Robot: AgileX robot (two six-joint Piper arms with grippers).
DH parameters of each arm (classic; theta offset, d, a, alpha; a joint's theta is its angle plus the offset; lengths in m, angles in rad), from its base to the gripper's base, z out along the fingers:
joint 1: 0 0.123 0 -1.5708
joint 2: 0.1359 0 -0.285 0
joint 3: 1.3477 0 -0.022 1.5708
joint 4: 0 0.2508 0 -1.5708
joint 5: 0 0 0.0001 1.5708
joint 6: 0 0.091 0 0
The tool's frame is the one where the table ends.
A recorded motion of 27 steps. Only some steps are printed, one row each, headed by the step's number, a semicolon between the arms.
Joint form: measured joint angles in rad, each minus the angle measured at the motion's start. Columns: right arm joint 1, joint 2, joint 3, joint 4, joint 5, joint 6; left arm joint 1, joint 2, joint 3, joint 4, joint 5, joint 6.
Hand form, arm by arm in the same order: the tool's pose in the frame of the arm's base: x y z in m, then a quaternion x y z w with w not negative. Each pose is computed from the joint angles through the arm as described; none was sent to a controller.
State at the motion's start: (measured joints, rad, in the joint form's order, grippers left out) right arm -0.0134 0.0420 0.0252 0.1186 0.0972 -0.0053; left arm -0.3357 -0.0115 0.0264 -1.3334 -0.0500 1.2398
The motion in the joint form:
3: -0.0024 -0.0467 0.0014 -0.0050 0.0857 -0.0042; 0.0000 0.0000 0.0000 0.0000 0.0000 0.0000
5: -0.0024 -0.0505 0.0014 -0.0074 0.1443 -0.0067; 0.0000 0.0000 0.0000 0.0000 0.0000 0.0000
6: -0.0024 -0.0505 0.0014 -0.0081 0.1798 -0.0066; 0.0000 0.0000 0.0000 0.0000 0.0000 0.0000
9: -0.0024 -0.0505 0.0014 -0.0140 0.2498 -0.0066; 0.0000 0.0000 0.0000 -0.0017 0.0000 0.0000
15: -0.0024 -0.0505 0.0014 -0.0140 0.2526 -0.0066; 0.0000 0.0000 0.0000 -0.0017 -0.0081 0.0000
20: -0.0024 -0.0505 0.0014 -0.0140 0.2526 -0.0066; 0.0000 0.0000 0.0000 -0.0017 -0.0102 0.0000
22: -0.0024 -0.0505 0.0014 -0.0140 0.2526 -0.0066; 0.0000 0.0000 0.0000 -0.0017 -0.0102 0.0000
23: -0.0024 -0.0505 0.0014 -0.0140 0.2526 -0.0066; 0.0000 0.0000 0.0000 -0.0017 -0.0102 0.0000
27: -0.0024 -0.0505 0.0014 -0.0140 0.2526 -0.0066; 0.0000 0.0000 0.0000 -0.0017 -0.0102 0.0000
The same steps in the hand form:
3: 0.0567 0.0010 0.1879 0.03722 0.74612 0.03641 0.66377; 0.0546 -0.0145 0.2060 0.06404 0.67377 -0.14060 0.72261
5: 0.0556 0.0015 0.1829 0.03420 0.76411 0.03596 0.64317; 0.0546 -0.0145 0.2060 0.06404 0.67377 -0.14060 0.72261
6: 0.0550 0.0019 0.1797 0.03325 0.77541 0.03647 0.62952; 0.0546 -0.0145 0.2060 0.06404 0.67377 -0.14060 0.72261
9: 0.0535 0.0024 0.1736 0.03009 0.79708 0.03546 0.60208; 0.0546 -0.0145 0.2060 0.06346 0.67386 -0.14120 0.72246
15: 0.0534 0.0024 0.1733 0.03003 0.79792 0.03552 0.60096; 0.0548 -0.0138 0.2062 0.06051 0.67344 -0.13870 0.72359
20: 0.0534 0.0024 0.1733 0.03003 0.79792 0.03552 0.60096; 0.0549 -0.0136 0.2062 0.05974 0.67333 -0.13806 0.72388
22: 0.0534 0.0024 0.1733 0.03003 0.79792 0.03552 0.60096; 0.0549 -0.0136 0.2062 0.05974 0.67333 -0.13806 0.72388
23: 0.0534 0.0024 0.1733 0.03003 0.79792 0.03552 0.60096; 0.0549 -0.0136 0.2062 0.05974 0.67333 -0.13806 0.72388
27: 0.0534 0.0024 0.1733 0.03003 0.79792 0.03552 0.60096; 0.0549 -0.0136 0.2062 0.05974 0.67333 -0.13806 0.72388

